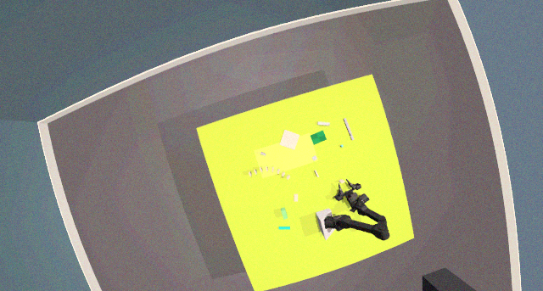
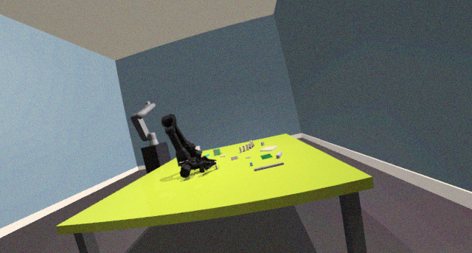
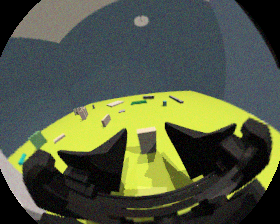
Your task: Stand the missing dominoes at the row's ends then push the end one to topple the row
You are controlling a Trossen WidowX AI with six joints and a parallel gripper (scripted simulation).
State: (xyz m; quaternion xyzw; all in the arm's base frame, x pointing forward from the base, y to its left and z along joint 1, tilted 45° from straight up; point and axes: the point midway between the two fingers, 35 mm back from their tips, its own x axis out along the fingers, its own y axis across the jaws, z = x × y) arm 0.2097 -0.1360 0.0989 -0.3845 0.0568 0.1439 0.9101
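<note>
Now: the green block 420 mm to the left of my gripper tip, 150 mm behind it and 20 mm below it. Round my gripper tip: green tile (310 mm ahead, 100 mm to the left, 50 mm below); then long grey bar (330 mm ahead, 120 mm to the right, 40 mm below); then white square tile (330 mm ahead, 300 mm to the left, 40 mm below).
</note>
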